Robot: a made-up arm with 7 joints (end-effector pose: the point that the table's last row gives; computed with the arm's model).
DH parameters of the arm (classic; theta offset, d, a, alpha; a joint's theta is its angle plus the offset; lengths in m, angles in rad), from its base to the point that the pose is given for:
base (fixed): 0 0.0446 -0.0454 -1.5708
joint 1: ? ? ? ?
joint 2: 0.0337 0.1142 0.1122 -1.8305
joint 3: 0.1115 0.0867 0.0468 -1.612
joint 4: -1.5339 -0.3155 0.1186 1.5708
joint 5: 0 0.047 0.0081 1.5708
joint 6: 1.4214 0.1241 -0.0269 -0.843
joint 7: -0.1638 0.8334 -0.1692 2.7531
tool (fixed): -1.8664 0.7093 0 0
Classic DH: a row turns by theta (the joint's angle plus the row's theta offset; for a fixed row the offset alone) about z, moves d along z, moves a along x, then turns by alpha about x.
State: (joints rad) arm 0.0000 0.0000 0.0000 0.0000 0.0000 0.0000 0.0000
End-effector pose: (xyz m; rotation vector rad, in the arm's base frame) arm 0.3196 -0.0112 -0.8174 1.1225 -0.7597 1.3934
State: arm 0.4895 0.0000 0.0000 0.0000 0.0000 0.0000 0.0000
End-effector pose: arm -0.1285 -0.0112 -0.8878 1.3910 -0.4052 1.0529
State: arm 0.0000 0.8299 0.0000 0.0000 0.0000 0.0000 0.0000
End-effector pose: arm -0.1248 -0.1796 -0.8254 0.7778 -0.8295 0.6028
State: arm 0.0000 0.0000 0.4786 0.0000 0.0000 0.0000 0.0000
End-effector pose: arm 0.6278 -0.0306 -0.6238 0.7685 -1.0887 1.6713
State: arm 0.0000 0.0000 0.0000 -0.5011 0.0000 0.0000 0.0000
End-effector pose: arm 0.2399 -0.0890 -0.8174 0.8534 -0.9627 0.9690
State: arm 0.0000 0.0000 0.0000 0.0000 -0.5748 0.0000 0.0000
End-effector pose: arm 0.3196 0.2164 -0.7491 1.5574 -1.2047 1.2019
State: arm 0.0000 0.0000 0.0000 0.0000 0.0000 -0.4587 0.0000
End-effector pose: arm 0.2906 0.0936 -0.8174 1.3516 -0.5174 1.7710
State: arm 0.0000 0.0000 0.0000 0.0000 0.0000 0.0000 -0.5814
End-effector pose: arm 0.3990 0.1049 -0.7019 1.0682 -0.9261 1.9886
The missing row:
joint 1: 0.1013 0.1634 0.0293 -1.2662
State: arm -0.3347 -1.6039 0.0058 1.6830 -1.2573 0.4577 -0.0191
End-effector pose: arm 0.2495 0.3229 -0.5583 -1.2388 -2.0978 -1.8002
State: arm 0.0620 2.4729 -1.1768 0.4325 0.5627 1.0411 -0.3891
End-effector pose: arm -0.3612 0.8553 -0.2986 0.5164 -0.3144 -1.3057
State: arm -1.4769 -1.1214 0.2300 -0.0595 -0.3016 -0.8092 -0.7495
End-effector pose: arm 0.4000 0.6776 0.1094 0.5595 -0.8519 -1.7685
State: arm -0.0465 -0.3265 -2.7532 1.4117 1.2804 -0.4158 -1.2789
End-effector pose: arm -0.4130 0.0250 0.4226 -1.7082 0.6038 -0.0068
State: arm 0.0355 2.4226 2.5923 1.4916 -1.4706 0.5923 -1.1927
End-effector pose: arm -0.0045 -0.2286 0.0219 0.5984 0.1376 1.5021
